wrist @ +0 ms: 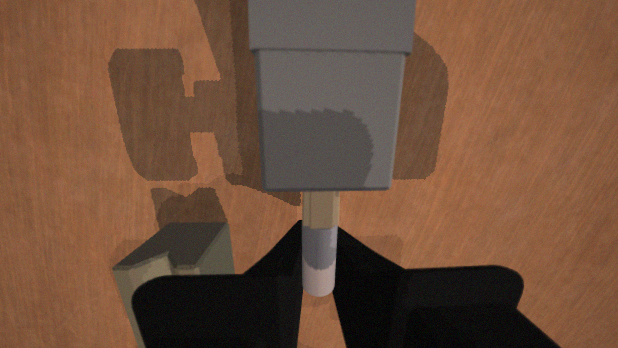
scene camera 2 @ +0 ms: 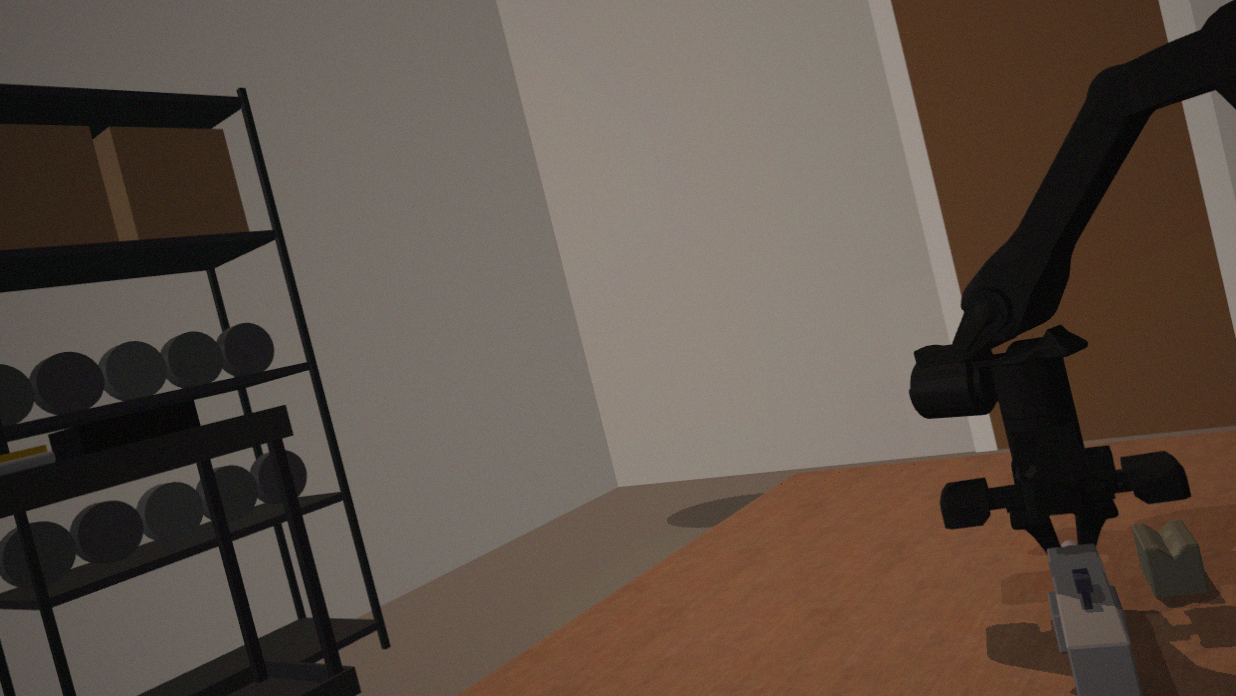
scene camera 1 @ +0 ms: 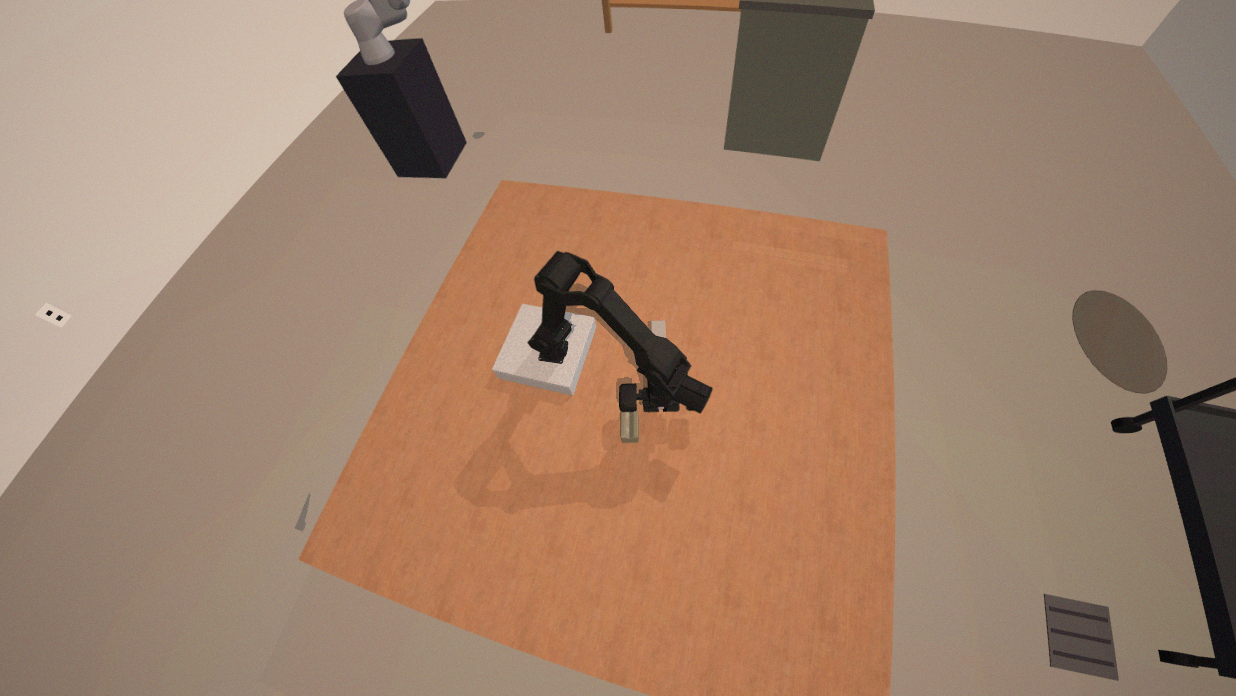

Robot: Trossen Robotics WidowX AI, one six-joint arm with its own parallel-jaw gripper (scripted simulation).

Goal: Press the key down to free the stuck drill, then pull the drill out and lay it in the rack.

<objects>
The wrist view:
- my gripper: 313, 227
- drill: 320, 210, held by my gripper
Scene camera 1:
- my gripper: 660, 409
</objects>
